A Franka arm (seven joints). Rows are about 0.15 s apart.
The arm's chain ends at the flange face. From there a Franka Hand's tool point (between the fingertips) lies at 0.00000 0.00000 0.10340 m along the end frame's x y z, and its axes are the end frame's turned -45 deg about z.
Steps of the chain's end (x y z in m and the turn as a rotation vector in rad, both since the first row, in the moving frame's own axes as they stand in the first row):
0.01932, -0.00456, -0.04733, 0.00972, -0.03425, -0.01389
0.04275, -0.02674, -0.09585, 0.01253, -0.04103, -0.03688
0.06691, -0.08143, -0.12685, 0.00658, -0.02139, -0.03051
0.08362, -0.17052, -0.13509, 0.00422, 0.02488, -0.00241
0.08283, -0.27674, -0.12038, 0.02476, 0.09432, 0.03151
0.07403, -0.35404, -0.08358, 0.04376, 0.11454, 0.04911
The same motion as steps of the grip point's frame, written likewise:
0.01507, 0.00724, -0.04740, 0.03109, -0.01735, -0.01389
0.04698, 0.00745, -0.09595, 0.03787, -0.02015, -0.03688
0.10378, -0.01230, -0.12688, 0.01978, -0.01047, -0.03051
0.18183, -0.05994, -0.13512, -0.01461, 0.02058, -0.00241
0.26287, -0.13190, -0.12087, -0.04919, 0.08420, 0.03151
0.31410, -0.19255, -0.08436, -0.05005, 0.11194, 0.04911

